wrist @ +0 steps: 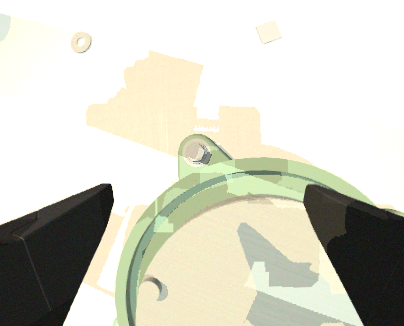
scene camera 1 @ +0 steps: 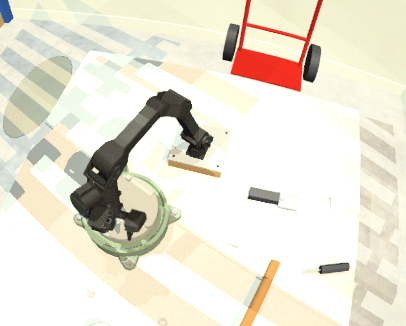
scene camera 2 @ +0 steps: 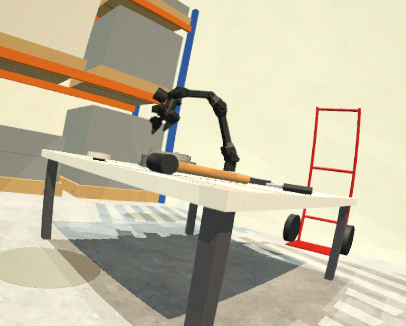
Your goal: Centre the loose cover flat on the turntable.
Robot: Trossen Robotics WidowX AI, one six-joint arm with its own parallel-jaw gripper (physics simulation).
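Pixels of known places: gripper, fingertip midpoint: (wrist: 210, 193) (scene camera 1: 115, 235) (scene camera 2: 157, 132); arm's base, origin of the base link: (scene camera 1: 197, 150).
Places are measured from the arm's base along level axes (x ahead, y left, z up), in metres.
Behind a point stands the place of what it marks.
The turntable is a round green housing (scene camera 1: 131, 248) {x 0.423, y -0.062, z 0.009 m} (wrist: 270, 166) {x 0.453, y -0.133, z 0.020 m} with a pale disc (scene camera 1: 145, 197) {x 0.258, y -0.081, z 0.047 m} (wrist: 210, 250) {x 0.381, y -0.085, z 0.048 m} inside its rim and bolted ears. My gripper (scene camera 1: 117, 231) {x 0.438, y -0.090, z 0.132 m} (scene camera 2: 160, 130) {x 0.438, y -0.090, z 0.132 m} (wrist: 210, 193) {x 0.438, y -0.090, z 0.132 m} is open and empty, high above the turntable; in the wrist view its fingers stand wide apart, with the housing's rim between and below them. A pale round piece (scene camera 1: 97, 324) {x 0.698, y -0.071, z -0.030 m}, possibly the loose cover, is cut off by the bottom edge of scene camera 1. A low whitish round piece (scene camera 2: 99, 155) {x 0.756, y 0.008, z -0.019 m} lies near the table's far left in scene camera 2. The cover does not show clearly in the wrist view.
A mallet with an orange handle (scene camera 1: 260, 295) {x 0.423, y 0.363, z -0.001 m} (scene camera 2: 212, 171) {x 0.477, y 0.373, z -0.010 m}, a scraper (scene camera 1: 264, 195) {x 0.077, y 0.273, z -0.012 m} and a screwdriver (scene camera 1: 334, 268) {x 0.259, y 0.587, z -0.012 m} (scene camera 2: 297, 189) {x 0.265, y 0.598, z -0.028 m} lie on the table. A washer (wrist: 74, 42) {x 0.605, y 0.122, z -0.038 m} and a small square piece (scene camera 1: 91, 294) {x 0.614, y -0.131, z -0.038 m} (wrist: 269, 32) {x 0.612, y -0.134, z -0.038 m} lie beyond the turntable. My arm stands on a wooden block (scene camera 1: 195, 168) {x 0.063, y 0.018, z -0.015 m}.
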